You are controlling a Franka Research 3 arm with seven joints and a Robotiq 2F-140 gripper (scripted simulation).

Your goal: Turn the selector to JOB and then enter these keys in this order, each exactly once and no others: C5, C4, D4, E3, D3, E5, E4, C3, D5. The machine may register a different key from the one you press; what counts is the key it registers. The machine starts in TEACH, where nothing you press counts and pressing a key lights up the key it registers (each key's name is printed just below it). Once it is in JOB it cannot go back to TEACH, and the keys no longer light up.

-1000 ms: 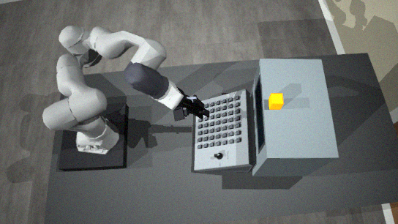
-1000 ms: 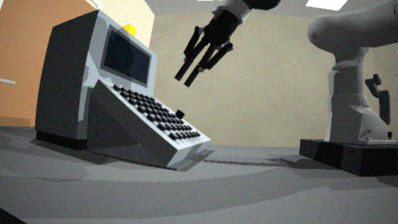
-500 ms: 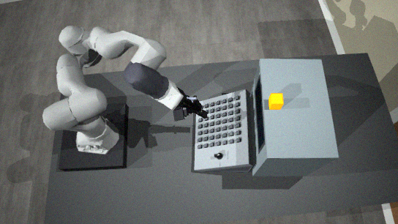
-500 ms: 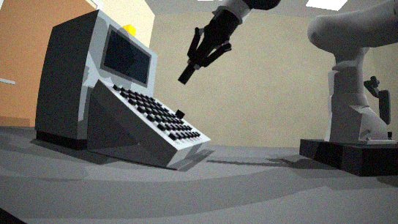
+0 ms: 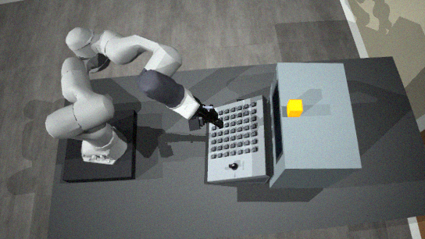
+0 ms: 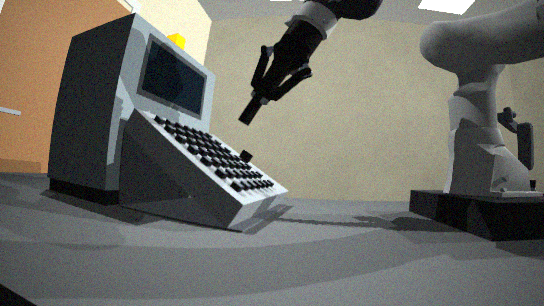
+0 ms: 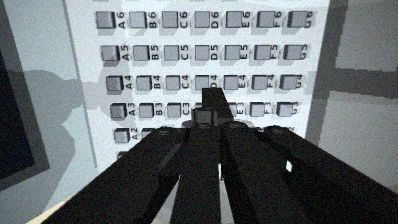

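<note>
Right now my hand is 11 cm above the E5 key, 4 cm to the left of it and 3 cm short of it. The rest, counted from my hand: C6 key: 9 cm ahead, 8 cm to the right, 8 cm below; E6 key: 11 cm below, 7 cm to the right, 3 cm ahead; D6 key: 10 cm below, 8 cm to the right, 6 cm ahead.
</note>
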